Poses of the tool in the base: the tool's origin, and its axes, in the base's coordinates. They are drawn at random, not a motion.
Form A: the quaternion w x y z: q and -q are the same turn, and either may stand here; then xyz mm.
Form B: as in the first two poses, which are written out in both.
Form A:
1: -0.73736 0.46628 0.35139 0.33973 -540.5 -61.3 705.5
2: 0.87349 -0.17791 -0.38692 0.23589 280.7 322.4 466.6
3: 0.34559 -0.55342 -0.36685 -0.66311 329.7 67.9 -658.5
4: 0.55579 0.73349 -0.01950 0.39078 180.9 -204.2 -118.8
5: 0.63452 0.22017 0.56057 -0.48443 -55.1 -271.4 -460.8
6: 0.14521 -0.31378 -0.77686 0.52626 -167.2 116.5 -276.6
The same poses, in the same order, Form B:
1: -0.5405 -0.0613 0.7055 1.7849 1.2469 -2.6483
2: 0.2807 0.3224 0.4666 2.9744 0.8798 -2.4468
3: 0.3297 0.0679 -0.6585 1.0658 1.4522 3.0367
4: 0.1809 -0.2042 -0.1188 -0.9846 1.6476 2.2102
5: -0.0551 -0.2714 -0.4608 -1.0263 1.2926 -0.2778
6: -0.1672 0.1165 -0.2766 -2.2239 1.9866 -1.4562
